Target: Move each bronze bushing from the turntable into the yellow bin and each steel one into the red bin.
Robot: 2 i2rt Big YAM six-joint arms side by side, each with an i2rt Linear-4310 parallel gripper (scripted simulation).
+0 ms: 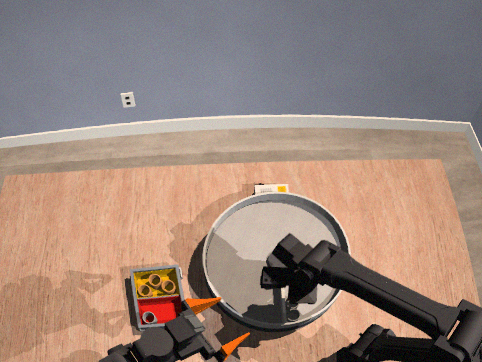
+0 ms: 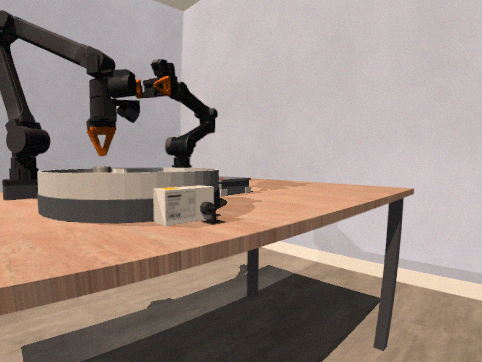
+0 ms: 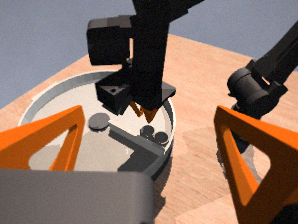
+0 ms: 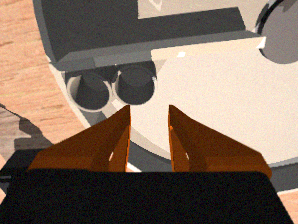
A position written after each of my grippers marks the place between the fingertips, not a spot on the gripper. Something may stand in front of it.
Observation:
In view: my left gripper [image 3: 149, 112], my right gripper [image 2: 102, 155], a red bin [image 1: 165, 309], a yellow bin [image 1: 140, 278], a steel bushing [image 4: 80, 94] and a steel bushing [image 4: 126, 94].
My right gripper is seen too in image 3 [image 3: 145, 118] and in image 4 [image 4: 149, 112]. Image 3 misses the red bin: it is out of frame. Image 4 does not show the red bin: it is out of frame.

